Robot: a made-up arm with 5 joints.
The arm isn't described. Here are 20 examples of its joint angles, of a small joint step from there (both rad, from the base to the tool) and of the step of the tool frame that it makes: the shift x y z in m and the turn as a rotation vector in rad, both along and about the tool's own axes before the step.
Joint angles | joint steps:
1: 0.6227 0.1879 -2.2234 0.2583 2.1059 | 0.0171 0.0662 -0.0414 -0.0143 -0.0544
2: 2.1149 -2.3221 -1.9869 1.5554 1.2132 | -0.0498 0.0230 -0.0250 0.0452 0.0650
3: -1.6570 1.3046 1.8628 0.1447 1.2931 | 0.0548 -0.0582 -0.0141 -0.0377 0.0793
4: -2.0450 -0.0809 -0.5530 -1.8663 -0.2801 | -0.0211 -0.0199 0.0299 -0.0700 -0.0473
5: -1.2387 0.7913 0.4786 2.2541 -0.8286 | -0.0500 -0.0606 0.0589 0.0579 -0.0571
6: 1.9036 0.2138 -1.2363 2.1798 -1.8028 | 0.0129 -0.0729 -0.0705 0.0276 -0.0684
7: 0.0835 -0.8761 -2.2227 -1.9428 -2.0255 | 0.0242 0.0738 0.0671 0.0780 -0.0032
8: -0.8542 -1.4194 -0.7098 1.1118 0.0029 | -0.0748 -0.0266 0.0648 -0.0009 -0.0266
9: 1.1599 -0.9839 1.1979 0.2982 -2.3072 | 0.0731 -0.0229 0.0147 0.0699 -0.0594
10: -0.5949 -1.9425 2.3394 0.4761 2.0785 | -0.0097 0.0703 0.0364 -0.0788 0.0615
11: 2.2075 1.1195 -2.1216 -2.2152 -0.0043 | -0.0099 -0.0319 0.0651 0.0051 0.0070
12: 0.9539 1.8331 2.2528 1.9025 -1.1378 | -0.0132 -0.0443 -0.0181 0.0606 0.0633
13: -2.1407 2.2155 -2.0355 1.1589 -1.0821 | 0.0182 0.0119 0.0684 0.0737 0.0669
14: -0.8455 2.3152 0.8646 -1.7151 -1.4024 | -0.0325 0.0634 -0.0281 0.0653 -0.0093
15: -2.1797 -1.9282 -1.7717 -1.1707 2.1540 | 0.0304 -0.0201 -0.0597 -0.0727 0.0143
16: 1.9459 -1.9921 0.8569 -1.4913 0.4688 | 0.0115 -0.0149 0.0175 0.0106 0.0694
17: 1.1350 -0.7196 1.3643 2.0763 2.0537 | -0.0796 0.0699 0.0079 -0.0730 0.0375
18: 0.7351 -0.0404 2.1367 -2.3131 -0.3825 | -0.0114 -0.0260 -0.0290 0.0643 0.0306
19: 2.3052 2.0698 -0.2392 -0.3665 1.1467 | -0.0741 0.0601 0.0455 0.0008 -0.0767
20: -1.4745 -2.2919 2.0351 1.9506 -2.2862 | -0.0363 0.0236 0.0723 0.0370 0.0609
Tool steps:
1: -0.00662 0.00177 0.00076 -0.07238 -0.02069 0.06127
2: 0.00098 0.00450 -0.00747 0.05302 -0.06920 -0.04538
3: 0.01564 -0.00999 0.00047 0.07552 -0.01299 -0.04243
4: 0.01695 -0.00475 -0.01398 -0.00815 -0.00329 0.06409
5: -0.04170 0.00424 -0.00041 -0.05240 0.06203 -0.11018
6: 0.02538 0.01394 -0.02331 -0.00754 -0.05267 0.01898
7: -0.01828 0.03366 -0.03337 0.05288 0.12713 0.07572
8: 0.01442 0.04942 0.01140 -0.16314 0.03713 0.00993
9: -0.02260 -0.00527 0.00287 -0.08695 0.09638 0.01096
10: 0.00281 -0.02579 -0.02980 -0.00504 0.09840 -0.08121
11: -0.00650 -0.00676 -0.00477 0.04492 -0.04325 0.02479
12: 0.00075 -0.00384 -0.01334 0.08326 0.10237 -0.01272
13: -0.00474 0.01231 0.02225 -0.01577 0.07740 -0.02560
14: -0.00259 -0.00995 0.03283 -0.06301 -0.00050 -0.01900
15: -0.00484 -0.01471 -0.04246 -0.07020 0.09299 -0.03137
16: -0.00291 -0.00746 -0.00371 0.07590 -0.00631 -0.02512
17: 0.01593 -0.00427 -0.02713 -0.04822 0.09377 -0.09718
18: -0.01624 0.00098 0.01102 -0.00616 0.02966 -0.07481
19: -0.01107 -0.00393 0.01755 -0.02103 0.00207 0.04700
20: -0.02925 -0.01608 0.01923 -0.01871 0.06457 -0.03542
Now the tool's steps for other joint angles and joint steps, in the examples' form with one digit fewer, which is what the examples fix.
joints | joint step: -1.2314 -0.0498 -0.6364 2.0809 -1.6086 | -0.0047 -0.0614 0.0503 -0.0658 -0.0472
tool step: -0.0164 0.0018 0.0165 -0.0678 -0.0927 -0.0762
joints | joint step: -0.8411 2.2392 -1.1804 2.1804 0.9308 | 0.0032 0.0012 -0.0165 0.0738 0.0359
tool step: -0.0089 -0.0071 0.0054 0.0479 -0.0572 -0.0500
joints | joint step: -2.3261 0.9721 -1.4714 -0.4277 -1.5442 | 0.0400 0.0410 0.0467 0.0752 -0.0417
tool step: 0.0173 0.0127 -0.0389 0.0136 0.1135 0.0634
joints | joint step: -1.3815 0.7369 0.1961 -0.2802 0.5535 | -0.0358 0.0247 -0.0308 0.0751 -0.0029
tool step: -0.0305 -0.0058 0.0145 0.0120 -0.1021 -0.0503
